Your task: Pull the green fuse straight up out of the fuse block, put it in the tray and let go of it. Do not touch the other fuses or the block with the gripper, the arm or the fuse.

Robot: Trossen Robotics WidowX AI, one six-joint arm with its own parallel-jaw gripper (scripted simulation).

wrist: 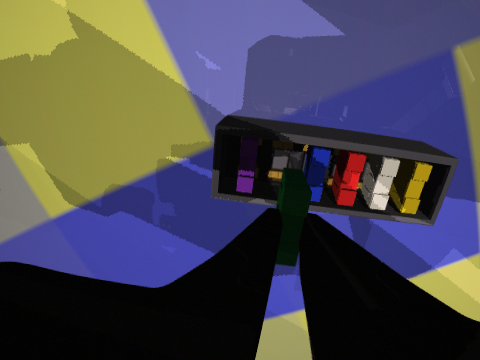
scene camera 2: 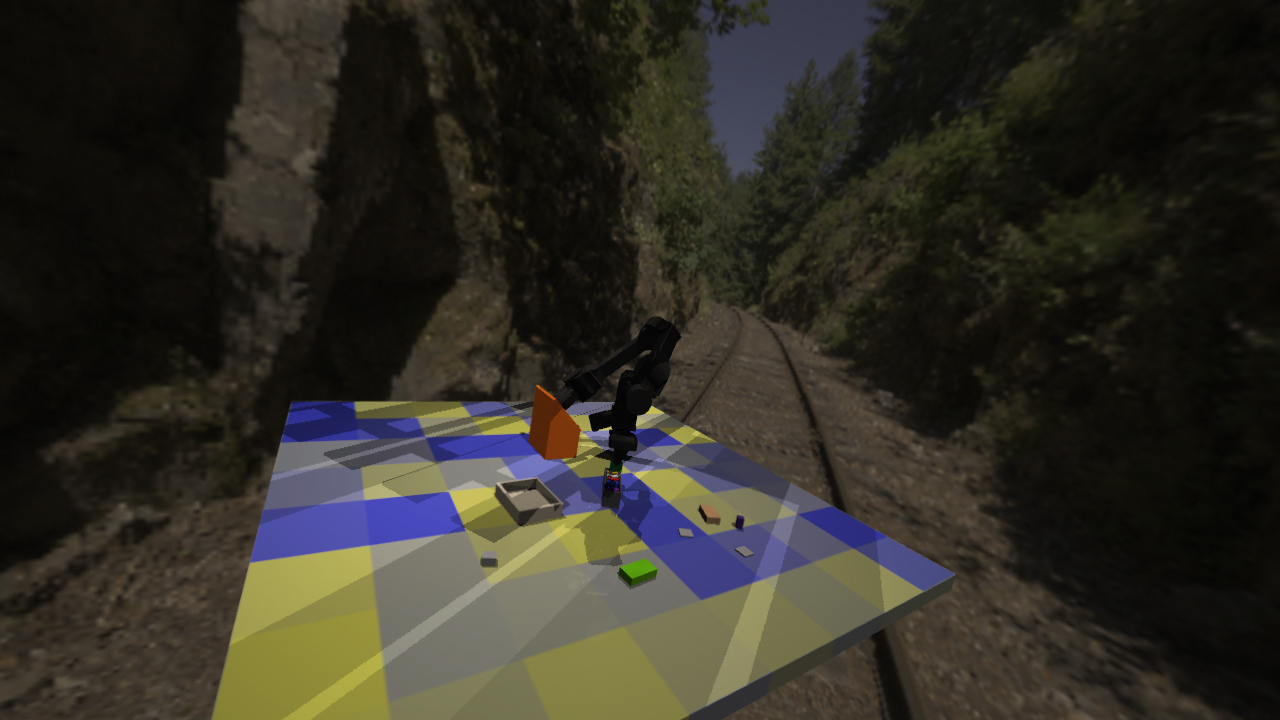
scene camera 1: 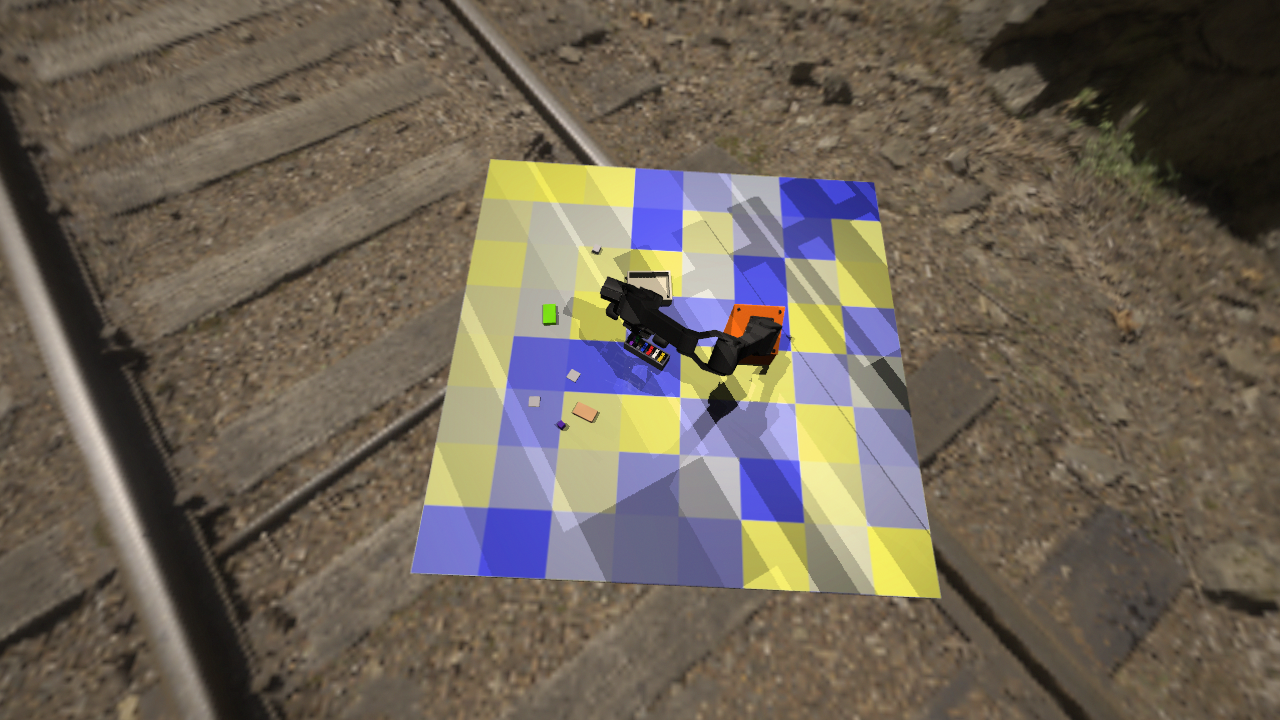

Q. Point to a tray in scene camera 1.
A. At 658, 281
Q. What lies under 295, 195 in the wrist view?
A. A green fuse.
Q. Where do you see a blue fuse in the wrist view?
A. At 317, 160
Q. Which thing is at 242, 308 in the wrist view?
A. My gripper.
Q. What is my gripper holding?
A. A green fuse.
